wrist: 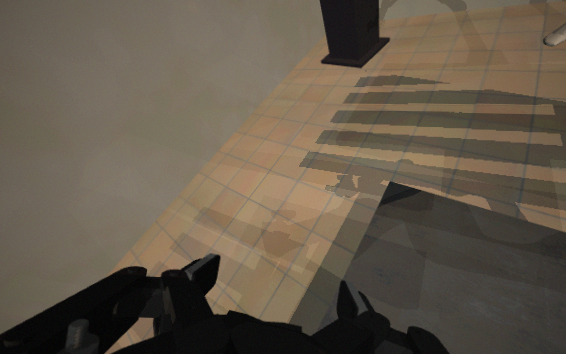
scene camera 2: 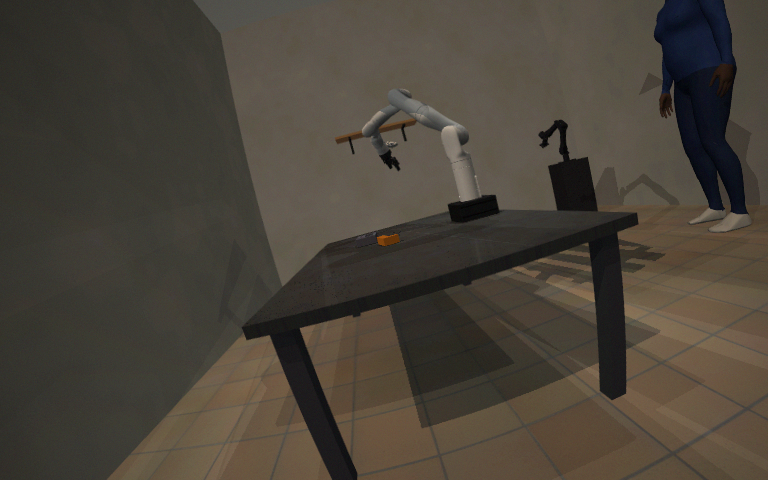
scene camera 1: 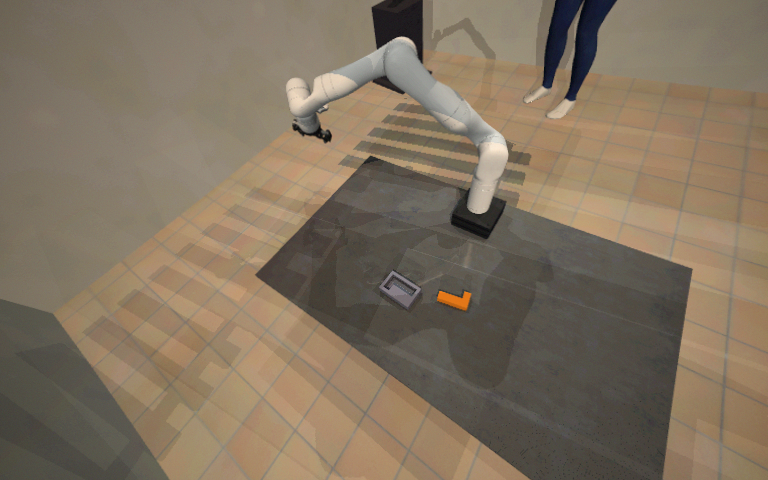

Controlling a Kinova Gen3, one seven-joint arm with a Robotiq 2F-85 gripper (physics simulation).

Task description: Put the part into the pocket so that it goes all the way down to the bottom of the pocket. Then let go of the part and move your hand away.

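Where they show: gripper, between the fingertips: [wrist: 277,281] [scene camera 2: 395,169] [scene camera 1: 314,137]; arm's base, origin of its link: [scene camera 2: 470,199] [scene camera 1: 477,205].
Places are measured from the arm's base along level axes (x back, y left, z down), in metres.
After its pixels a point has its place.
Note:
The part is an orange L-shaped block [scene camera 1: 453,300] @[x -0.392, y 0.178, z 0.049 m] [scene camera 2: 388,240] @[x -0.366, y 0.224, z 0.062 m] lying flat on the dark table. The pocket is in a grey rectangular block [scene camera 1: 408,302] @[x -0.511, y 0.063, z 0.043 m] [scene camera 2: 365,240] @[x -0.485, y 0.068, z 0.057 m] on the table, a short gap to the left of the part in the first scene view. The pocket faces up and the part is outside it. My gripper [scene camera 1: 312,135] @[x -0.324, y -0.612, z -0.271 m] [scene camera 2: 394,166] @[x -0.324, y -0.612, z -0.271 m] [wrist: 277,281] @[x -0.324, y -0.612, z -0.271 m] is open and empty. It hangs high in the air, well away from the part and the pocket, past the table's edge in the first scene view. The part and the pocket do not show in the wrist view.
The dark table [scene camera 1: 594,362] @[x -0.251, y 0.611, z 0.079 m] [scene camera 2: 481,254] @[x -0.113, y 0.710, z 0.079 m] [wrist: 480,280] @[x -0.108, y -0.467, z 0.079 m] carries my arm's black base [scene camera 1: 477,217] @[x -0.054, y 0.036, z 0.002 m] [scene camera 2: 473,208] @[x -0.013, y 0.098, z 0.033 m]. A dark pedestal [scene camera 1: 398,33] [scene camera 2: 573,185] [wrist: 351,30] stands on the floor behind, with a small black arm [scene camera 2: 562,138] on it. A person [scene camera 1: 577,50] [scene camera 2: 696,101] stands near the wall. An orange-brown shelf [scene camera 2: 348,137] hangs on the wall.

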